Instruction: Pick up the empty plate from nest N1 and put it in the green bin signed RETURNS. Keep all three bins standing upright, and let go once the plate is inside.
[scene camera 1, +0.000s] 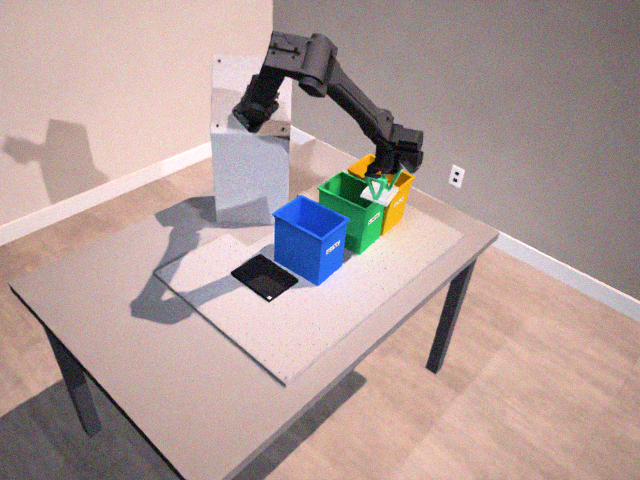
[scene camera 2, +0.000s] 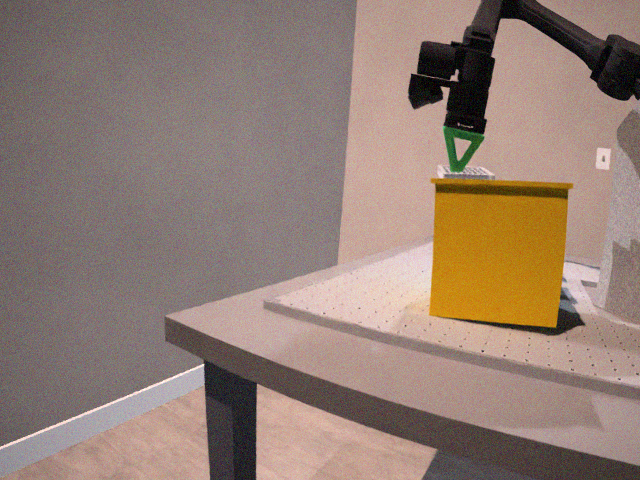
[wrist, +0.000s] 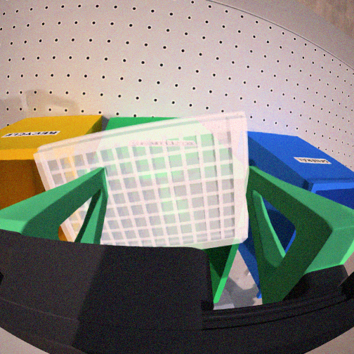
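Where they show: gripper, between the fingertips: (scene camera 1: 381, 195) (scene camera 2: 455, 171); arm's base, origin of its link: (scene camera 1: 255, 109).
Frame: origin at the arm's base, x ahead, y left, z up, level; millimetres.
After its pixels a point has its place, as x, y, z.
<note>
The white grid plate (scene camera 1: 387, 196) @[430, 75, -174] (scene camera 2: 478, 173) @[375, 122, -178] (wrist: 172, 200) is between the green fingers of my gripper (scene camera 1: 383, 190) @[414, 69, -175] (scene camera 2: 458, 169) @[414, 69, -175] (wrist: 176, 175), which is shut on it. In scene camera 1 it overlaps the right front corner of the green bin (scene camera 1: 356, 222) @[371, 9, -259] (wrist: 120, 124), near rim height. In the wrist view it is slightly skewed and covers much of that bin; the blurred sign shows through it. Whether plate and rim touch, I cannot tell. The green bin stands upright. The black nest (scene camera 1: 263, 279) @[228, -267, -365] holds no plate; its marking is unreadable.
The yellow RECYCLE bin (scene camera 1: 395, 219) @[419, 210, -347] (scene camera 2: 496, 253) @[345, 265, -281] (wrist: 65, 125) stands upright on one side of the green bin, the blue GENERAL bin (scene camera 1: 310, 253) @[332, -184, -269] (wrist: 280, 150) upright on the other. All stand on the perforated board (scene camera 1: 330, 315) @[457, -264, -375]. A grey pedestal (scene camera 1: 250, 175) @[15, -51, -201] stands behind.
</note>
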